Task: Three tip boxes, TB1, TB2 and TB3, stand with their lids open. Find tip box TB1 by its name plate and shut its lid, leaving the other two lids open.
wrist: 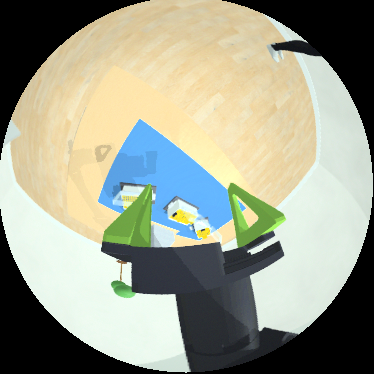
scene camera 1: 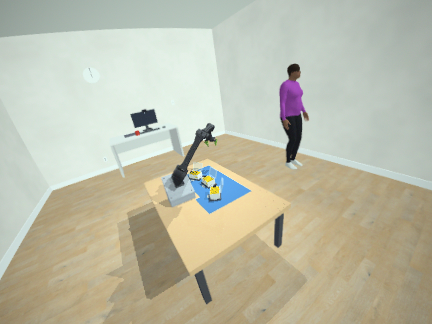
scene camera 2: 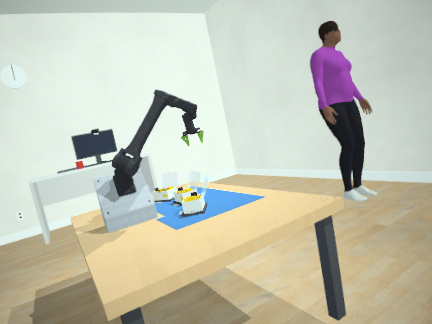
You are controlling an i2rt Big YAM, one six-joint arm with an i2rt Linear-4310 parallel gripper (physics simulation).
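Frame: origin at the arm's base, x ahead, y left, z up, level; millimetres.
Where they show: gripper, fingertip midpoint: (wrist: 192,185) (scene camera 1: 212,146) (scene camera 2: 195,144); arm's base at its link origin: (scene camera 1: 177,180) (scene camera 2: 124,184).
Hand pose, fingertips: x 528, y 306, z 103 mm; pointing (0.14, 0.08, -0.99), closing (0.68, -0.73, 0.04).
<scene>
Each offset is from my fingertips to the top centre of the thing. Level surfaces: height alone.
Three white tip boxes with yellow tips stand on the blue mat, their clear lids upright and open: a near box (scene camera 1: 215,193) (scene camera 2: 193,204) (wrist: 129,196), a middle box @[dy -275, dx -225, dz -204 mm] (scene camera 1: 208,181) (scene camera 2: 184,195) (wrist: 181,211) and a far box @[dy -63, dx -292, dz -212 mm] (scene camera 1: 195,174) (scene camera 2: 163,194) (wrist: 202,229). The name plates are too small to read, so I cannot tell which is TB1. My gripper (scene camera 1: 211,144) (scene camera 2: 194,139) (wrist: 192,185) is open and empty, high above the mat and the boxes. In the wrist view a green finger partly covers the near box.
The blue mat @[dz -278 mm] (scene camera 1: 231,190) (scene camera 2: 235,198) (wrist: 142,137) lies on the wooden table @[dz -281 mm] (scene camera 1: 225,230) (scene camera 2: 165,260) (wrist: 107,95). The arm's grey base block (scene camera 1: 180,194) (scene camera 2: 127,212) stands beside the boxes. A person (scene camera 1: 293,107) (scene camera 2: 336,85) stands beyond the table. A white desk (scene camera 1: 145,134) with a monitor is behind.
</scene>
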